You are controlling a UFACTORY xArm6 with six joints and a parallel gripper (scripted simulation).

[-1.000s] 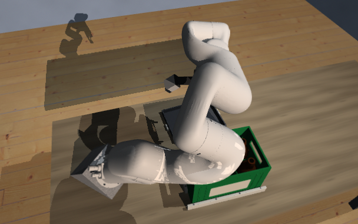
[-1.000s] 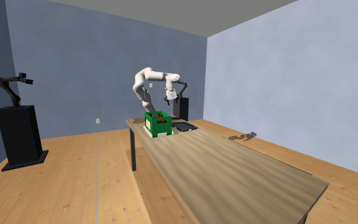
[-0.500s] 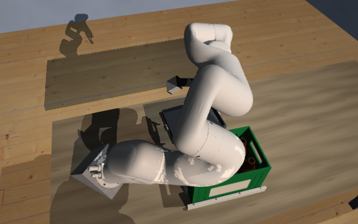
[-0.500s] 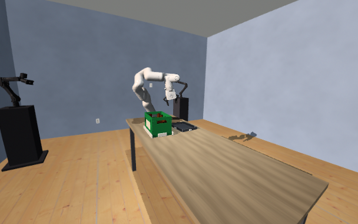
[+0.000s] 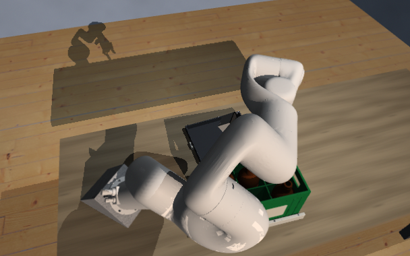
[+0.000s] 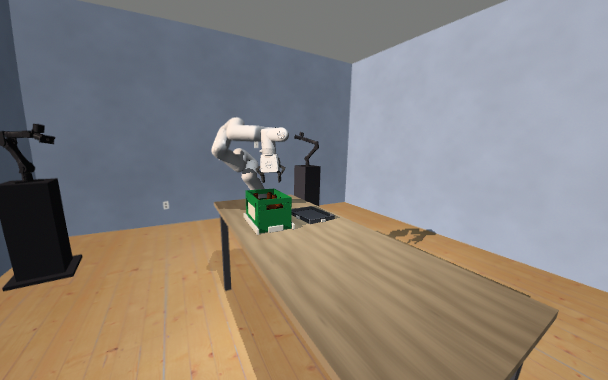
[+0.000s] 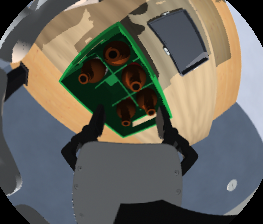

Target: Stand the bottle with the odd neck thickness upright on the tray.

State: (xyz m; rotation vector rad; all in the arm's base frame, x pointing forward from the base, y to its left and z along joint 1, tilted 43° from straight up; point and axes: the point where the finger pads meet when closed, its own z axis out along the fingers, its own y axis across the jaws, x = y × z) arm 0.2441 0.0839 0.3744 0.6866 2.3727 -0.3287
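Now: hand 30 mm to the left of the green crate and 160 mm above it. The rest, counted from my hand: dark tray 30 mm ahead, 270 mm to the left, 240 mm below.
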